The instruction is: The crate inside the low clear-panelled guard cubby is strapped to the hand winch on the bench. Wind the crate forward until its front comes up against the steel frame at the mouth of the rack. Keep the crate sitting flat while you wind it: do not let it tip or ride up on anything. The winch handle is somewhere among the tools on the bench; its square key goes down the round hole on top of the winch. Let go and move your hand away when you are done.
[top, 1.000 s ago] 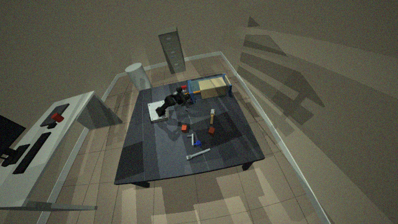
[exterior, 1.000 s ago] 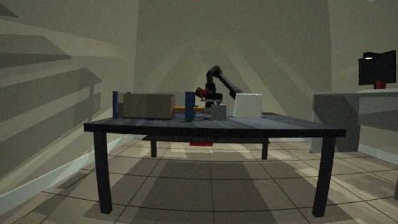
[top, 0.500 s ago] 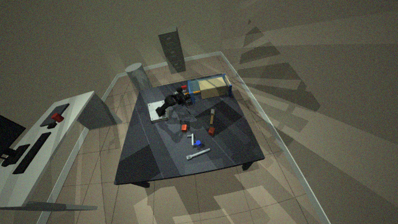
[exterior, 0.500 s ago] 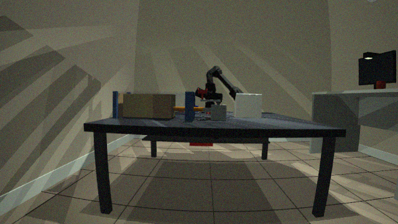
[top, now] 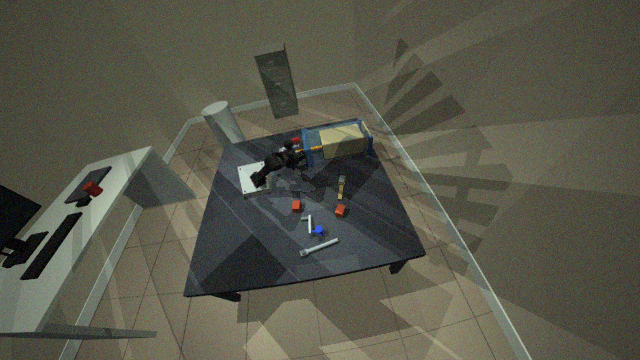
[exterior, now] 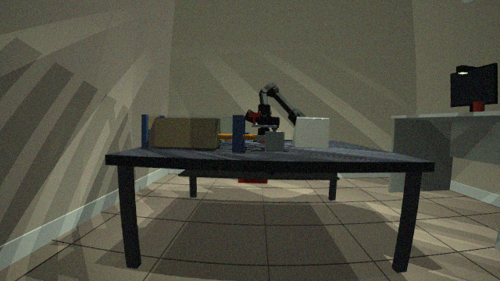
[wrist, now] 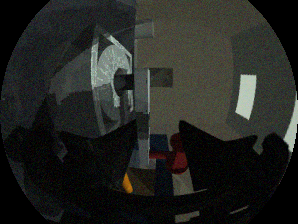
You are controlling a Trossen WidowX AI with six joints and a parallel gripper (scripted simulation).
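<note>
My gripper tip is now 5 cm short of the red knob, 1 cm to the left of it and 2 cm below it. From my gripper tip the other things lie so: crank arm 1 cm ahead, 1 cm below; then grey winch 6 cm behind, 10 cm below; then blue frame 11 cm ahead, 2 cm to the right, 3 cm below.
</note>
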